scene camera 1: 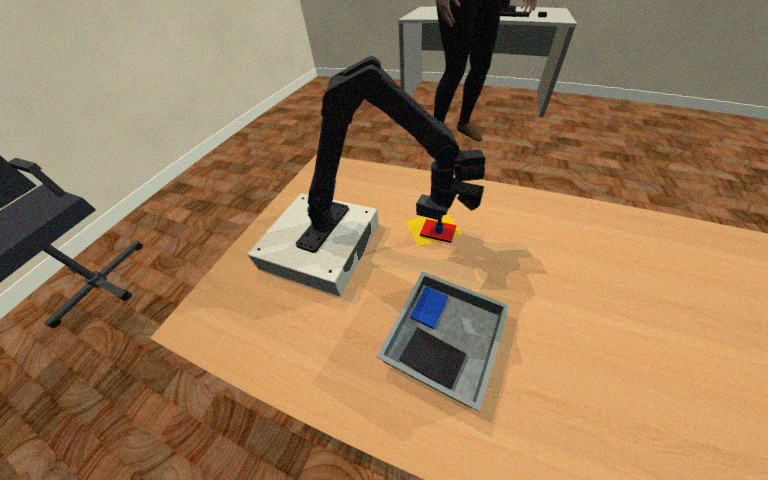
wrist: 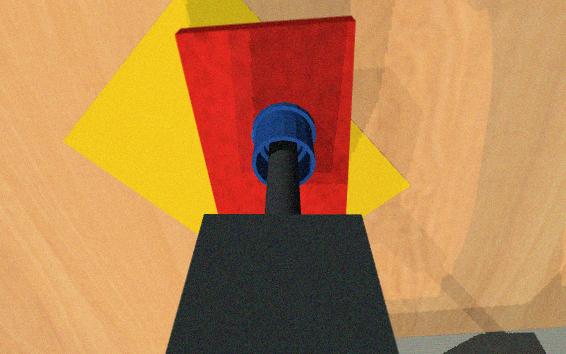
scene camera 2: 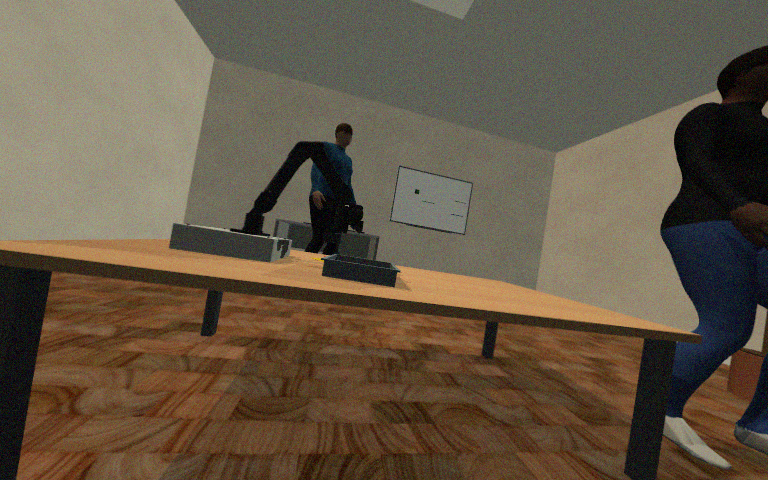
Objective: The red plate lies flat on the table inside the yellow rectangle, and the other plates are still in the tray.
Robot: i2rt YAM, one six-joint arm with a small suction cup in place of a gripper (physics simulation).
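Places are measured from the arm's base along level axes (x right, y back, z down), in millimetres.
Pixels of known places: hand, tool point: [scene camera 1: 439, 232] [wrist: 283, 121]; arm's base, link origin: [scene camera 1: 324, 226] [scene camera 2: 252, 234].
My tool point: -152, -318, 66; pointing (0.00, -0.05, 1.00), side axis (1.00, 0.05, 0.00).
Observation:
For each thing: its top centre in the pictures, then the offset to it from my tool point, as dx, dy, dz.
- red plate, top centre: [wrist: 274, 142] [scene camera 1: 438, 229] -4, +4, -12
- grey tray, top centre: [scene camera 1: 446, 330] [scene camera 2: 362, 261] +314, -107, -42
- blue plate, top centre: [scene camera 1: 429, 305] +253, -50, -6
- black plate, top centre: [scene camera 1: 432, 356] +370, -96, -5
The red plate [scene camera 1: 432, 230] [wrist: 218, 95] hangs flat on my blue suction cup [scene camera 1: 439, 226] [wrist: 283, 140], which presses on its middle. The plate sits low over the yellow rectangle [scene camera 1: 415, 231] [wrist: 142, 133] and is turned at an angle to it. In the wrist view its far right corner reaches past the yellow edge onto bare wood. I cannot tell whether the plate touches the table. The grey tray [scene camera 1: 494, 356] [scene camera 2: 358, 271] holds a blue plate [scene camera 1: 429, 306] and a black plate [scene camera 1: 432, 357].
The arm's white base block [scene camera 1: 280, 252] [scene camera 2: 218, 242] stands left of the rectangle. A person [scene camera 1: 467, 51] stands by a grey desk [scene camera 1: 550, 26] behind the table. Another person [scene camera 2: 689, 207] is at the right edge of the second scene view.

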